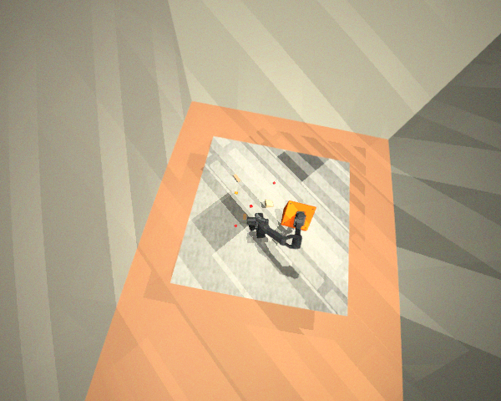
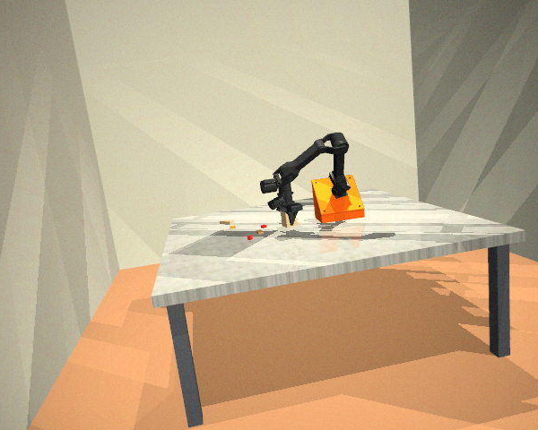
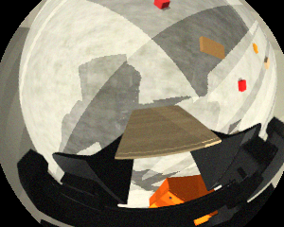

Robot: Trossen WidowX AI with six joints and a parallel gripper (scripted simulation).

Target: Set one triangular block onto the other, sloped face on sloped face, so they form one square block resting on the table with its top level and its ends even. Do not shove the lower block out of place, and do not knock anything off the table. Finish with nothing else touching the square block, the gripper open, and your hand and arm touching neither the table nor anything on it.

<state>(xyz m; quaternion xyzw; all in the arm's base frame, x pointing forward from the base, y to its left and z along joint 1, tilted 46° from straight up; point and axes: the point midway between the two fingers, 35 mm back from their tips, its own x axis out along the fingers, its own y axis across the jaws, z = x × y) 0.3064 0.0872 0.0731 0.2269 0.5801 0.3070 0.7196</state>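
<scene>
My gripper tip is now 10 mm short of the tan triangular block and 10 mm below it. The rest, counted from my gripper tip: yellow piece (210 mm ahead, 280 mm to the right, 30 mm below); then flat tan piece (220 mm ahead, 420 mm to the right, 30 mm below).
</scene>
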